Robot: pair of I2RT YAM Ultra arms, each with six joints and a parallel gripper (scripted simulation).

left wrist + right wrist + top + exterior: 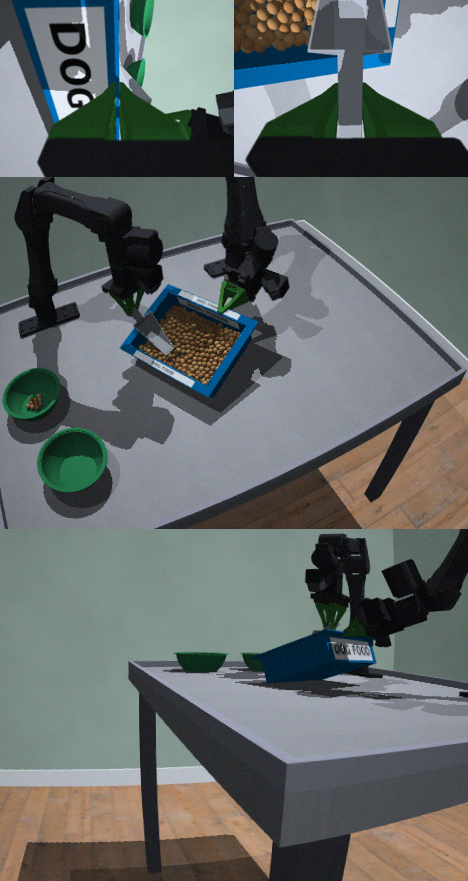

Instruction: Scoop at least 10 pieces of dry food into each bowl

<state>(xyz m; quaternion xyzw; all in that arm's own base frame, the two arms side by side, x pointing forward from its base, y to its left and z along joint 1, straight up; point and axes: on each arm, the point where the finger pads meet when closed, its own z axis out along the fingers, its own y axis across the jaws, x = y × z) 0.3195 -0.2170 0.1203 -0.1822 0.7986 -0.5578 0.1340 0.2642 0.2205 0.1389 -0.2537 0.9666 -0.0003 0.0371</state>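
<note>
The box is 11 cm to the left of my right hand, 8 cm ahead of it and 7 cm below it. From my right hand the other things lie so: grey scoop: 3 cm below, 3 cm ahead, 2 cm to the left.
</note>
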